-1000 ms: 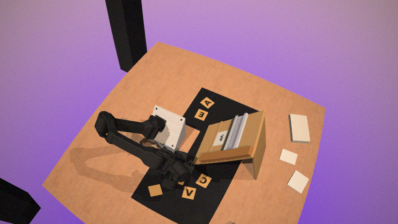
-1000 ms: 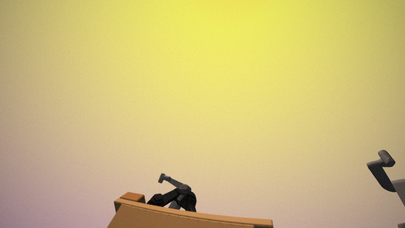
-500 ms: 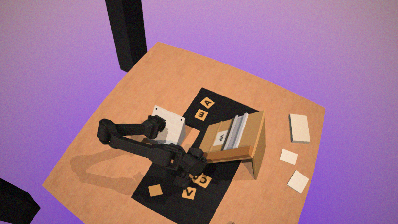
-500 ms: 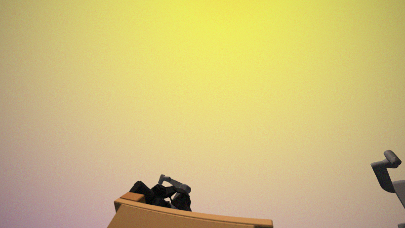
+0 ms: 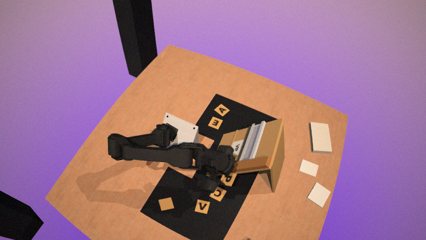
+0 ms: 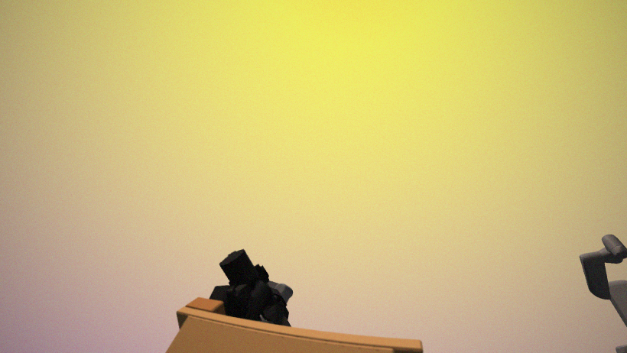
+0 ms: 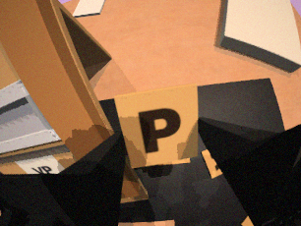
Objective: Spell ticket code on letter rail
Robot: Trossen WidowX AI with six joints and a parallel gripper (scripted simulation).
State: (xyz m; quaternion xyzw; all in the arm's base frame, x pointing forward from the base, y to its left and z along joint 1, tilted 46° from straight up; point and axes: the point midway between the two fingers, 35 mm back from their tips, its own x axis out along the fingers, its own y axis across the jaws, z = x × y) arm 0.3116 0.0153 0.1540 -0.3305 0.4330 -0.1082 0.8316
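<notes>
Now: gripper tip 18 cm to the right of the white ticket, 7 cm above it and 5 cm past it. From my gripper tip the other things lie so: v tile: 17 cm below, 11 cm to the right, 5 cm behind; p tile: right at my gripper tip; c tile: 17 cm below, 2 cm to the right, 2 cm behind.
</notes>
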